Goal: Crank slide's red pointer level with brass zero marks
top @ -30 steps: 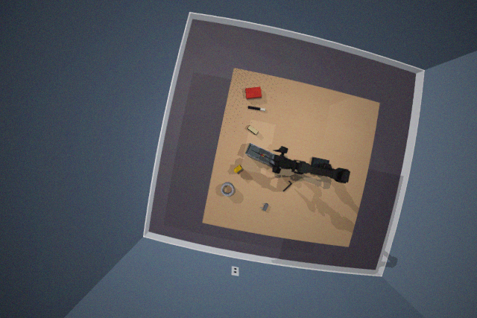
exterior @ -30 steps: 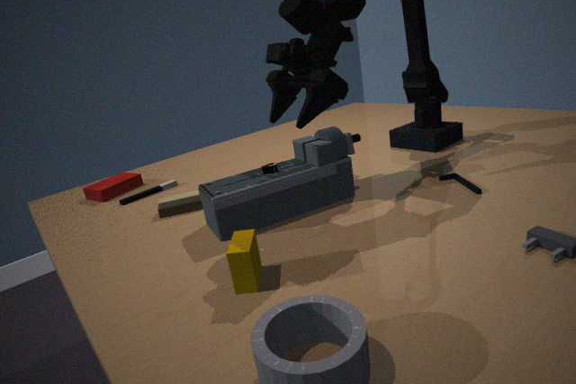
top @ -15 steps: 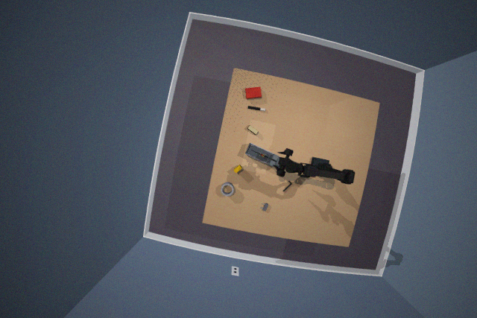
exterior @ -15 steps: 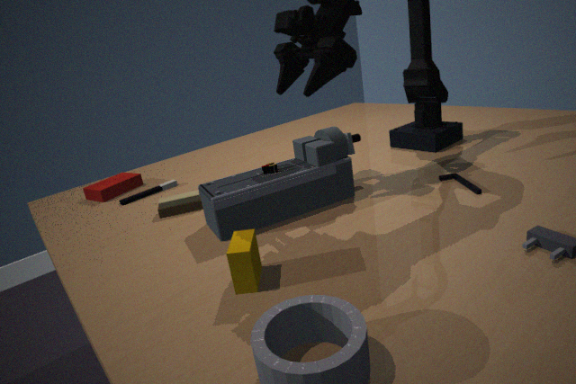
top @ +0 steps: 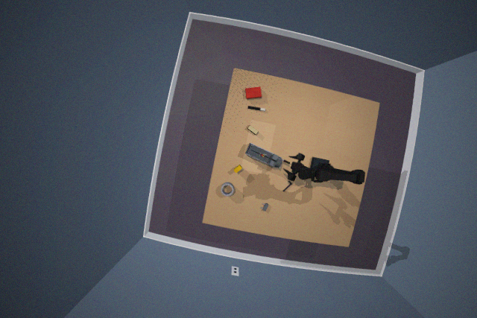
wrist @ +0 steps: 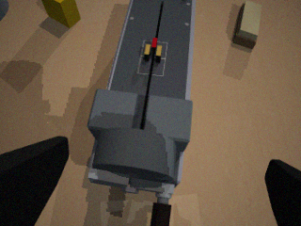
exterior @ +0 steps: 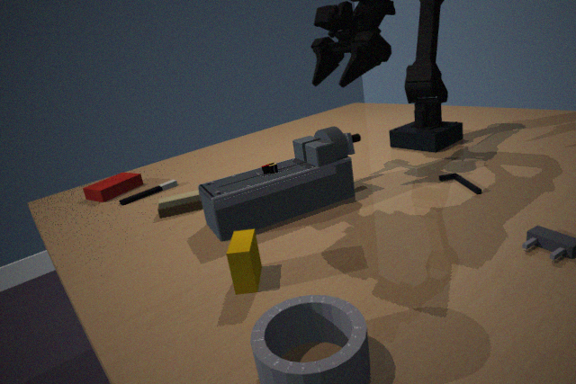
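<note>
Right now the black crank handle is 12 cm below my gripper tip and 4 cm behind it. Also, from my gripper tip: black hex key: 20 cm below, 17 cm to the left, 15 cm behind; then red pointer: 16 cm ahead, 12 cm below, 1 cm to the left; then tan block: 28 cm ahead, 18 cm below, 14 cm to the right.
</note>
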